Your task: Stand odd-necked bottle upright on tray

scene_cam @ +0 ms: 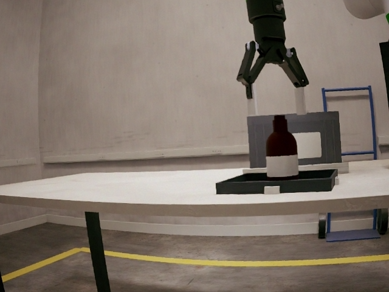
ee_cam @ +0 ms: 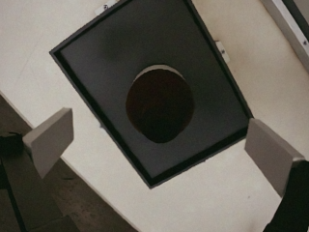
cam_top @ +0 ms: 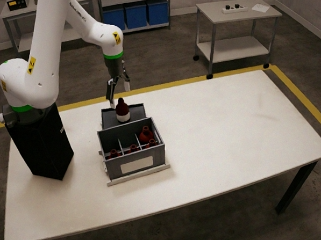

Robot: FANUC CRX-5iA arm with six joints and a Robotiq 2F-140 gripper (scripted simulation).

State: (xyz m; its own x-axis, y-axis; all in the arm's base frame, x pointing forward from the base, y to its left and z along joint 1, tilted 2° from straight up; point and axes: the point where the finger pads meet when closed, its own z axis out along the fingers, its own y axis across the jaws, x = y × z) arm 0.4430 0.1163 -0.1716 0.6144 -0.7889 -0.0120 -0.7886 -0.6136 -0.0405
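Right now the bottle is 90 mm below my hand. From my hand the other things lie so: crate 280 mm to the right, 90 mm below, 60 mm behind; then dark tray 160 mm below.
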